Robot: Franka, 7 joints.
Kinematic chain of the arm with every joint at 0, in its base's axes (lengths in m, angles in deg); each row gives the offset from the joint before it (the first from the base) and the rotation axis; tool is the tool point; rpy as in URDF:
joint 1: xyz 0 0 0.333 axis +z
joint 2: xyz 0 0 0 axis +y
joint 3: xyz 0 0 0.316 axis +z
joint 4: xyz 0.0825 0 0 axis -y
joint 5: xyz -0.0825 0 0.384 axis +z
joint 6: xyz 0 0 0 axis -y
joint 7: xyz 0.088 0 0 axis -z
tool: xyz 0 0 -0.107 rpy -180 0 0
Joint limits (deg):
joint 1: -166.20..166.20
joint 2: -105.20..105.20
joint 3: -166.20..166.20
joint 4: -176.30..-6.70
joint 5: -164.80..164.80
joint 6: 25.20..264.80
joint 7: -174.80..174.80
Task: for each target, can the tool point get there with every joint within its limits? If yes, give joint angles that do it. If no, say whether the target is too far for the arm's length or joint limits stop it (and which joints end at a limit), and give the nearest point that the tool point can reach.
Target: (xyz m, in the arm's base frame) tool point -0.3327 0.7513 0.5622
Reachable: yes | joints 128.12 82.39 -130.40 -27.83 -62.63 158.68 70.15
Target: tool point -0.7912 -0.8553 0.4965
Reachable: no: too far | nearest point -0.5769 -0.6237 0.4522 | short by 0.319 m
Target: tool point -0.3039 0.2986 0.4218
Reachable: yes | joints 44.91 -81.17 92.42 -134.08 119.91 201.55 -42.22
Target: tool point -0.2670 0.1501 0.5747
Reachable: yes | joints 52.23 68.85 107.89 -143.01 81.01 50.84 70.26
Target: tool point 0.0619 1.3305 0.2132
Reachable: no: too far | nearest point 0.0397 0.8535 0.2561 | short by 0.479 m
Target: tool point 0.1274 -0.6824 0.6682
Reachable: yes | joints 118.85 -80.59 68.83 -42.33 76.54 214.19 55.57
